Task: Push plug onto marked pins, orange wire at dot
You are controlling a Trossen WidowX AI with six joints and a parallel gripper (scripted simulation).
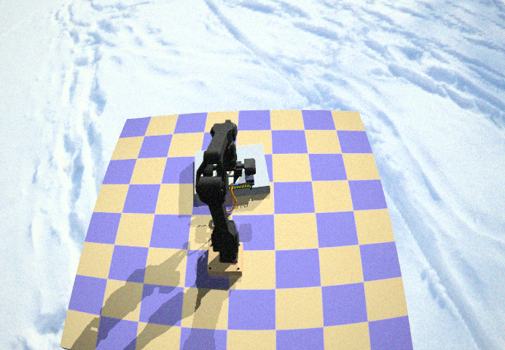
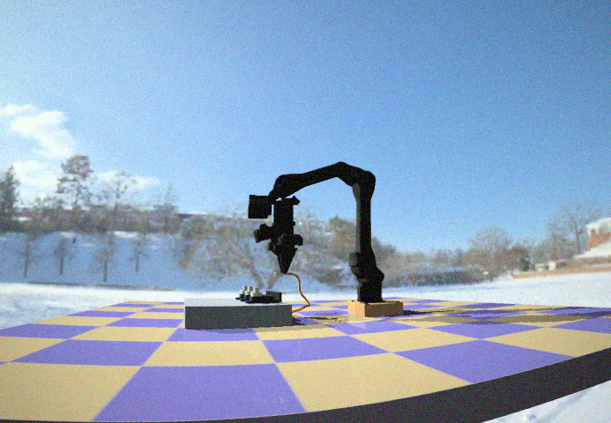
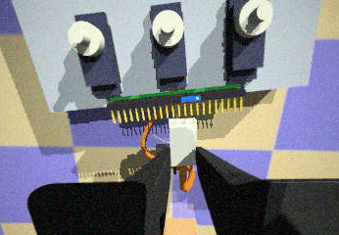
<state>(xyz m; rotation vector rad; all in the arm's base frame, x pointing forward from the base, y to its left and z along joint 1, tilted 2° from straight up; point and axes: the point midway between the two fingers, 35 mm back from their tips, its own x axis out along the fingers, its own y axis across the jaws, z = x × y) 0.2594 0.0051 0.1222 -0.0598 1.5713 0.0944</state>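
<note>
Right now my gripper tip is 5 cm above the blue band, 3 cm short of it and 1 cm to the left of it. From my gripper tip the other things lie so: green board strip 7 cm below, 3 cm ahead, 1 cm to the left; grey printed holder 19 cm ahead, 10 cm below, 3 cm to the left.
</note>
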